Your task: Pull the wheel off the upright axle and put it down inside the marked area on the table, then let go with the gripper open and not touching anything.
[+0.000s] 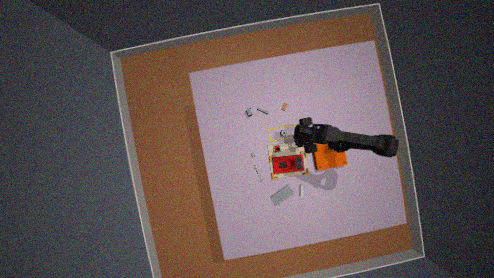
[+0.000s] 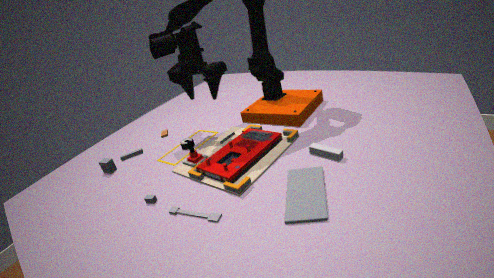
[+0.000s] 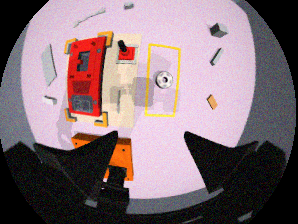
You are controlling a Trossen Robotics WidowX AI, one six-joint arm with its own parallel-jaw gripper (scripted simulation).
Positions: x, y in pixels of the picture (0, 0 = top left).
Labels:
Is my gripper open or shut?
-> Open.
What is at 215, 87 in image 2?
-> My gripper.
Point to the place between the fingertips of my gripper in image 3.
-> At 152, 134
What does my gripper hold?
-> Nothing.

